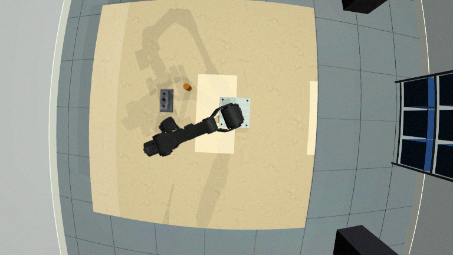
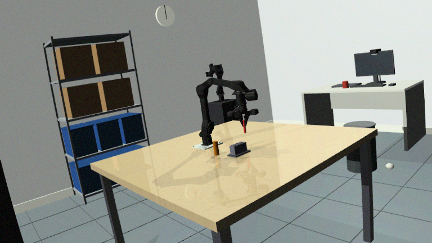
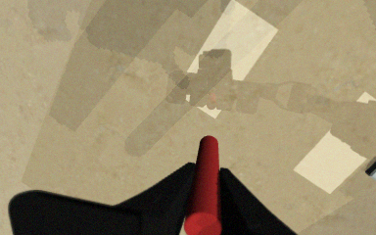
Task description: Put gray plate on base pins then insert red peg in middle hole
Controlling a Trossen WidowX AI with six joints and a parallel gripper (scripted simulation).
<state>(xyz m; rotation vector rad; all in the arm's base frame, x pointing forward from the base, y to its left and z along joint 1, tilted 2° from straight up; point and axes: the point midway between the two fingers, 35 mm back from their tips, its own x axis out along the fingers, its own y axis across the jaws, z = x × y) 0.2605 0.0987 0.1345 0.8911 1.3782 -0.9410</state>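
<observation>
My gripper tip is now 90 mm short of the gray plate, 170 mm to the left of it and 70 mm above it. From my gripper tip the other things lie so: red peg right at my gripper tip; then orange cylinder 30 mm behind, 230 mm to the right, 70 mm below; then dark gray base 90 mm ahead, 170 mm to the right, 100 mm below.
</observation>
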